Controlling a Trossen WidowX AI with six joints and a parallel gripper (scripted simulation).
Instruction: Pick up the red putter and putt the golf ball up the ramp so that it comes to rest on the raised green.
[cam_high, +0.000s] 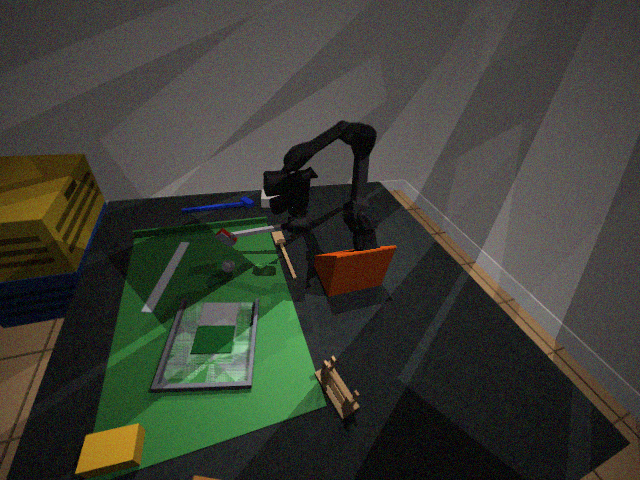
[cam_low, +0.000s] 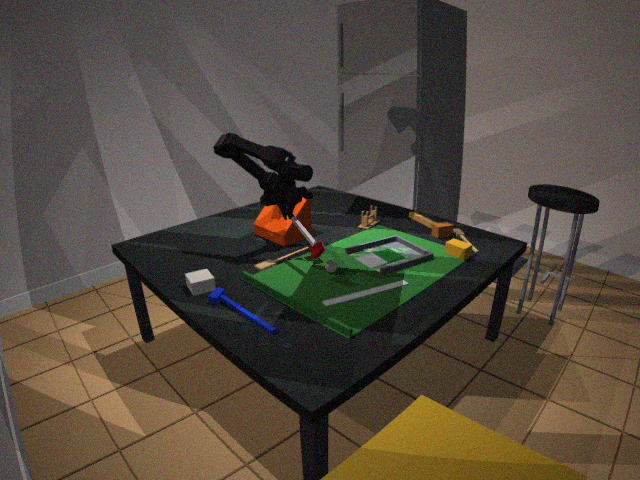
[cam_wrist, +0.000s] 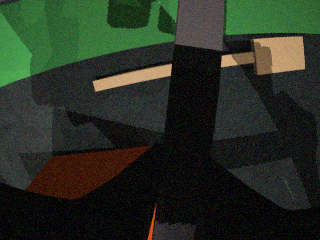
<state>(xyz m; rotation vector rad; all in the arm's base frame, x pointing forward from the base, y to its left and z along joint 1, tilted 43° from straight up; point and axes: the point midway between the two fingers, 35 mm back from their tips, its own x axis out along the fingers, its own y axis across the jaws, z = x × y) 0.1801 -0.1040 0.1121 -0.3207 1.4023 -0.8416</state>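
Right now my gripper tip is 11 cm short of the red putter and 4 cm to the left of it. Also, from my gripper tip: blue putter 40 cm to the right, 20 cm ahead, 12 cm below; then white strip 41 cm ahead, 13 cm below, 6 cm to the right; then white golf ball 22 cm ahead, 11 cm below, 2 cm to the right.
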